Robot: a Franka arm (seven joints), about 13 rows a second.
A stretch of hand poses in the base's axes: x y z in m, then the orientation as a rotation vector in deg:
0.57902, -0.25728, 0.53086, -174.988, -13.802, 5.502
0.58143, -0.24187, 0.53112, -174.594, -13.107, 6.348
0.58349, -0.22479, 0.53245, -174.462, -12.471, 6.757
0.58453, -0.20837, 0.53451, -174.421, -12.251, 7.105
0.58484, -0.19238, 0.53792, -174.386, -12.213, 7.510
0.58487, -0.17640, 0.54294, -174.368, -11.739, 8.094
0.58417, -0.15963, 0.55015, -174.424, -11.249, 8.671
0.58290, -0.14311, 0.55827, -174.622, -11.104, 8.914
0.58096, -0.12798, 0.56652, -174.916, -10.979, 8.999
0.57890, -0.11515, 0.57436, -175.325, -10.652, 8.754
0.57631, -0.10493, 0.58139, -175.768, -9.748, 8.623
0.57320, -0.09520, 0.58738, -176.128, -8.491, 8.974
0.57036, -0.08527, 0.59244, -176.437, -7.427, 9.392
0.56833, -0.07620, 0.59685, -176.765, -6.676, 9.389
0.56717, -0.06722, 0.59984, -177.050, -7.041, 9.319
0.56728, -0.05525, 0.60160, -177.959, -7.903, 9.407
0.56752, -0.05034, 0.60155, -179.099, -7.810, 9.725
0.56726, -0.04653, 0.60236, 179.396, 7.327, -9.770
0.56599, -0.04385, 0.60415, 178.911, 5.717, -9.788
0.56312, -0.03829, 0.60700, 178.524, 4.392, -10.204
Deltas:
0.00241, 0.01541, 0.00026, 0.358, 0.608, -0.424
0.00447, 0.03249, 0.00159, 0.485, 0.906, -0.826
0.00551, 0.04891, 0.00365, 0.505, 1.142, -0.960
0.00582, 0.06490, 0.00706, 0.504, 1.410, -0.974
0.00585, 0.08088, 0.01208, 0.489, 1.804, -1.268
0.00515, 0.09765, 0.01929, 0.398, 2.187, -1.574
0.00388, 0.11417, 0.02741, 0.183, 2.327, -1.664
0.00194, 0.12930, 0.03566, -0.112, 2.354, -1.747
-0.00012, 0.14213, 0.04350, -0.481, 2.161, -1.971
-0.00271, 0.15235, 0.05053, -0.875, 2.056, -2.566
-0.00582, 0.16208, 0.05652, -1.230, 2.279, -3.374
-0.00866, 0.17201, 0.06158, -1.554, 2.544, -4.053
-0.01069, 0.18108, 0.06599, -1.866, 2.527, -4.538
-0.01185, 0.19006, 0.06898, -2.148, 2.441, -4.303
-0.01174, 0.20203, 0.07074, -3.077, 2.372, -3.744
-0.01150, 0.20694, 0.07069, -4.239, 2.449, -3.793
-0.01176, 0.21075, 0.07150, -4.905, 2.428, -4.088
-0.01303, 0.21343, 0.07329, -5.481, 2.454, -5.084
-0.01590, 0.21899, 0.07614, -5.929, 2.735, -5.901

